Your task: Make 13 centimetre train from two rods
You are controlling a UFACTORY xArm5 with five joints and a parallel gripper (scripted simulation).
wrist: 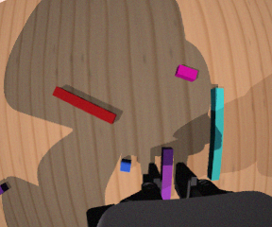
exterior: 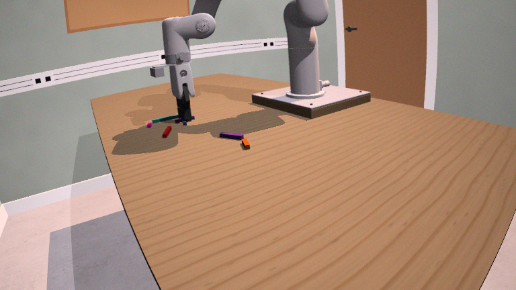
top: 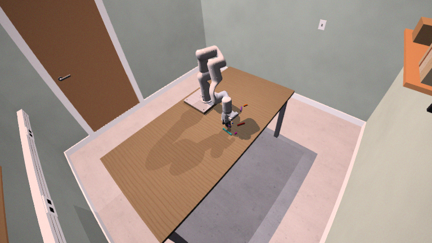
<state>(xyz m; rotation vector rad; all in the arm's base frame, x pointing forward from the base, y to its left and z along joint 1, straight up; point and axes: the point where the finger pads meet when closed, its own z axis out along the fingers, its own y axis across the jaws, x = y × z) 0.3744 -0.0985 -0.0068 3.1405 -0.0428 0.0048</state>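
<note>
Right now the blue rod is 1 cm ahead of my hand, 4 cm to the left of it and 2 cm below it. From my hand the other things lie so: turquoise rod (4 cm ahead, 6 cm to the right, 2 cm below); then magenta rod (11 cm ahead, 2 cm to the right, 2 cm below); then red rod (8 cm ahead, 8 cm to the left, 2 cm below).
</note>
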